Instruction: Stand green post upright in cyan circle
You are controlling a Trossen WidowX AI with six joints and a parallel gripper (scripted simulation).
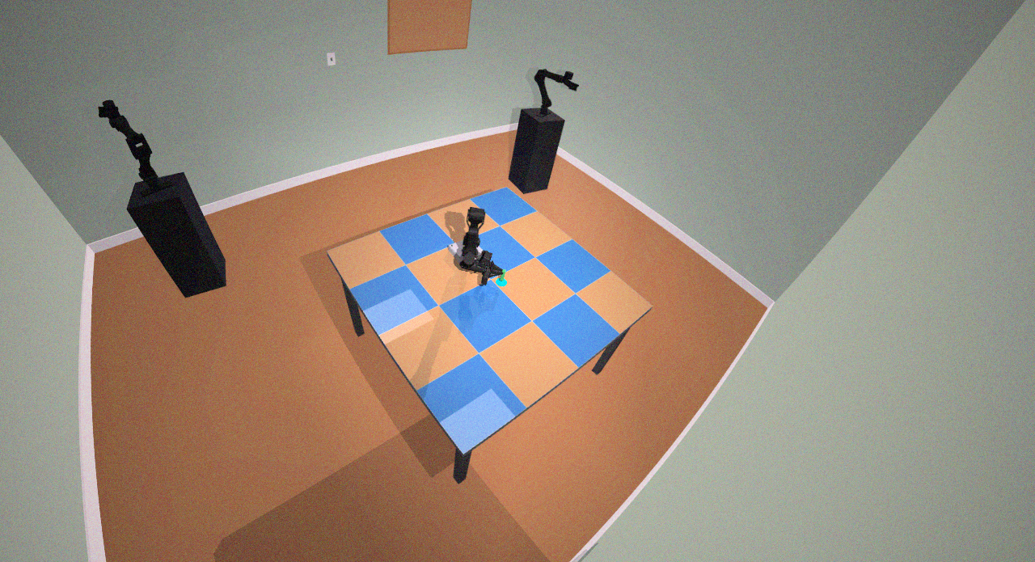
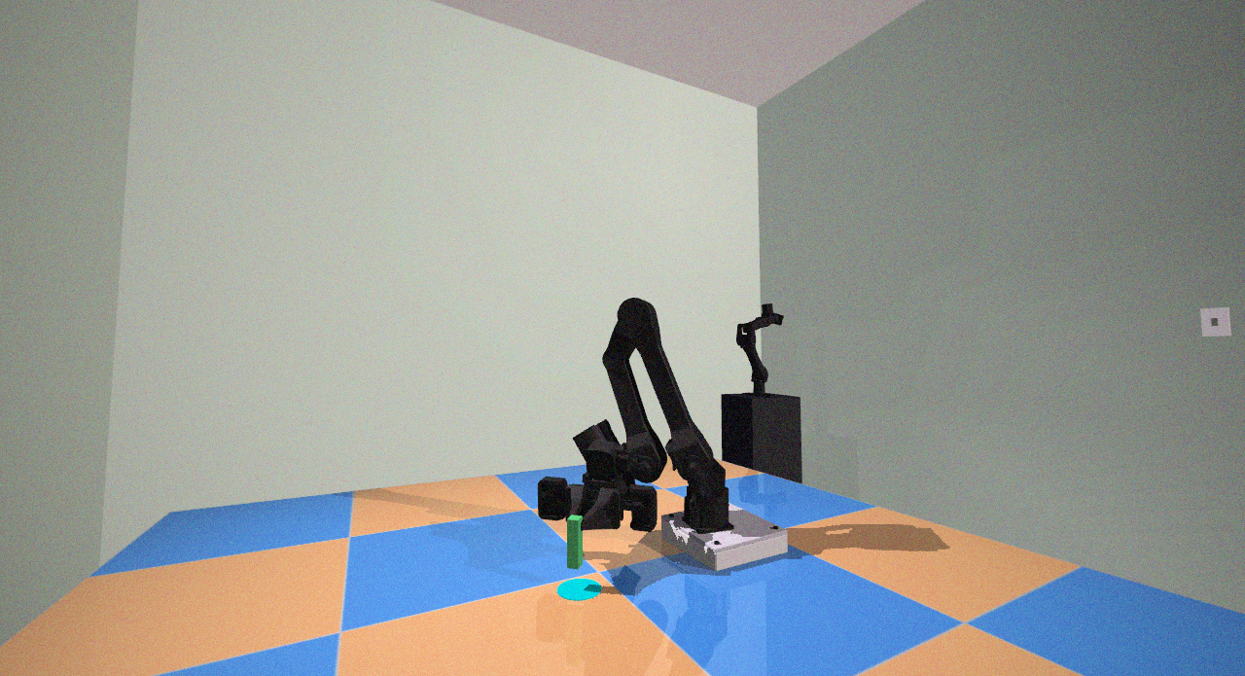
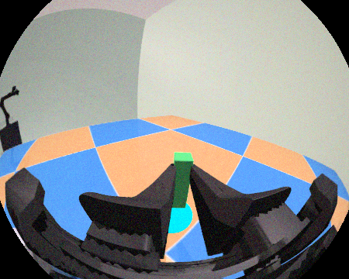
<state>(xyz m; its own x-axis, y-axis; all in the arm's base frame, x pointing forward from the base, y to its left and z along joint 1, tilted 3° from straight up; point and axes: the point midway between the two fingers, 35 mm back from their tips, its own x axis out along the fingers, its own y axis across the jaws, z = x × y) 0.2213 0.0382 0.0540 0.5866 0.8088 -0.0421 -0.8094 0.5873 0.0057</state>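
The cyan circle lies 80 mm below my gripper tip and 10 mm behind it. From my gripper tip the other things lie so: green post: 20 mm below.
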